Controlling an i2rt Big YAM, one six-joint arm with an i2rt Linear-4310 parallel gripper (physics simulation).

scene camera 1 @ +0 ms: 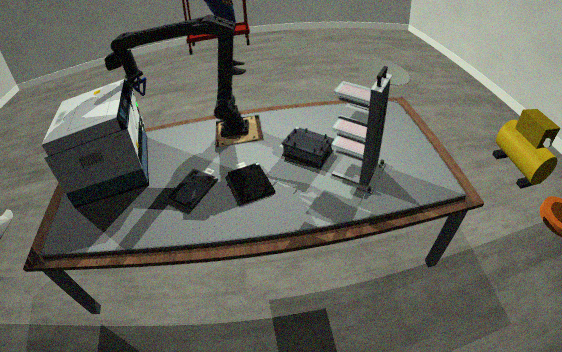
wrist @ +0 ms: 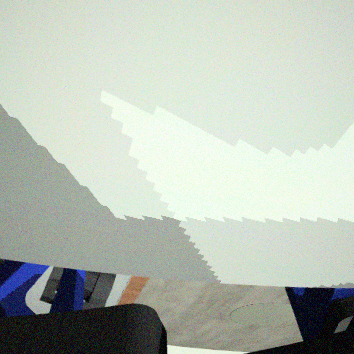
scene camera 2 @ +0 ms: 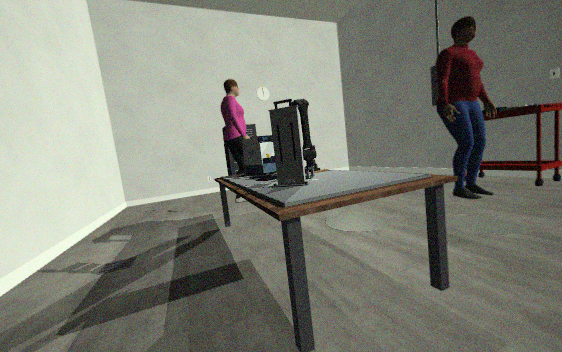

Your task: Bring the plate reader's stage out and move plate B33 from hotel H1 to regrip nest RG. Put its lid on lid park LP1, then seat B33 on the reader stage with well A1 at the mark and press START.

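Places are measured from the arm's base along level axes (x ahead, y left, z up), in centimetres.
Where they show: gripper, between the fingertips: [scene camera 1: 141,93]; arm's base, origin of its link: [scene camera 1: 235,129].
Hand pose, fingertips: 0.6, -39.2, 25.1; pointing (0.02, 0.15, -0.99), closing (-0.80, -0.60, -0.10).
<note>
Each offset is from my fingertips to the top centre of the thing, as dx, dy, dz. "spot": to the spot under its first point.
My gripper [scene camera 1: 138,84] [wrist: 175,302] is open and empty. It hangs at the end of the outstretched arm [scene camera 1: 175,29] [scene camera 2: 305,133], right by the top front edge of the plate reader @[+19.2, -17.0, +7.6] [scene camera 1: 122,150] [scene camera 2: 253,150] at the table's far left. The wrist view shows only a pale surface, some floor and my blue fingers at the bottom corners. Hotel H1 [scene camera 1: 375,129] [scene camera 2: 286,147] stands at the right with three pink-topped plates [scene camera 1: 353,91] [scene camera 1: 350,128] [scene camera 1: 348,147] on its shelves; I cannot read their labels. The black regrip nest @[+18.2, +68.4, -18.0] [scene camera 1: 307,144] sits mid-table. Two flat black pads @[spot: +33.9, +46.3, -24.6] [scene camera 1: 249,183] @[spot: +35.9, +25.6, -24.4] [scene camera 1: 192,190] lie nearer the front.
The arm's base plate [scene camera 1: 238,130] is at the back of the table. A person in pink [scene camera 2: 233,119] stands behind the reader, and another in red [scene camera 2: 448,87] is at the right. A red frame [scene camera 1: 210,35] stands on the floor behind.
</note>
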